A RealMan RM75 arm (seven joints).
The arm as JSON. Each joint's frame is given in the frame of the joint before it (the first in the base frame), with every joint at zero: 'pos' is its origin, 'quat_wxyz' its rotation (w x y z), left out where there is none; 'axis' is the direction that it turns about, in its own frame. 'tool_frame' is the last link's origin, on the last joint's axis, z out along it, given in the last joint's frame.
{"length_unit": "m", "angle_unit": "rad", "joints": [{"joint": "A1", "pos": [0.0, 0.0, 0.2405], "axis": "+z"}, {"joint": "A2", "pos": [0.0, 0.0, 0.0], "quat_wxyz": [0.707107, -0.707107, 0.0, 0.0], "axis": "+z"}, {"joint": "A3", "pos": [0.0, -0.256, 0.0], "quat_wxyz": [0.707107, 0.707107, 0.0, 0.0], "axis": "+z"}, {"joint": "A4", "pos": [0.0, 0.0, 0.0], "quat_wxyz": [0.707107, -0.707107, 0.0, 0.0], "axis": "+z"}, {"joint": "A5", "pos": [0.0, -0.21, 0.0], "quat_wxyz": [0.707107, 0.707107, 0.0, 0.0], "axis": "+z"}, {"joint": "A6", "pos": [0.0, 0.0, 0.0], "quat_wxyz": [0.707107, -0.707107, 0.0, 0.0], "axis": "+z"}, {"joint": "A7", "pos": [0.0, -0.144, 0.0], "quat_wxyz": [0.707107, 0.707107, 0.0, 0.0], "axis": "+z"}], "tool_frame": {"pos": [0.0, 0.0, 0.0]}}
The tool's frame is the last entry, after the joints.
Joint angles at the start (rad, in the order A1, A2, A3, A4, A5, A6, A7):
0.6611 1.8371 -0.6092 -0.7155 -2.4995 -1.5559 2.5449
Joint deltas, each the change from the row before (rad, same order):
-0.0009 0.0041 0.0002 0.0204 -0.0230 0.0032 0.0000
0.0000 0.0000 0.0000 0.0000 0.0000 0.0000 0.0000
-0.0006 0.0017 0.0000 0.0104 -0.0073 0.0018 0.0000
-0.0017 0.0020 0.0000 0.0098 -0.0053 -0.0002 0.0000
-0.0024 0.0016 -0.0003 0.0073 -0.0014 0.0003 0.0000
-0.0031 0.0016 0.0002 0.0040 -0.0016 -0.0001 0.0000
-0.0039 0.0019 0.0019 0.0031 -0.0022 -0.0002 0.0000
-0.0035 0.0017 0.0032 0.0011 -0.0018 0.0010 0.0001
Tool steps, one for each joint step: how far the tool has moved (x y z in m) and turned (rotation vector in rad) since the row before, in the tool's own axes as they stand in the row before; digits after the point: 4 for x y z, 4 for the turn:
0.0061 -0.0032 0.0050 0.0085 0.0263 0.0132
0.0000 0.0000 0.0000 0.0000 0.0000 0.0000
0.0027 -0.0012 0.0024 0.0011 0.0108 0.0066
0.0031 -0.0011 0.0024 -0.0014 0.0113 0.0073
0.0025 -0.0009 0.0019 -0.0026 0.0071 0.0064
0.0022 -0.0010 0.0013 -0.0012 0.0050 0.0055
0.0023 -0.0013 0.0011 -0.0012 0.0039 0.0066
0.0016 -0.0013 0.0006 -0.0004 0.0002 0.0059

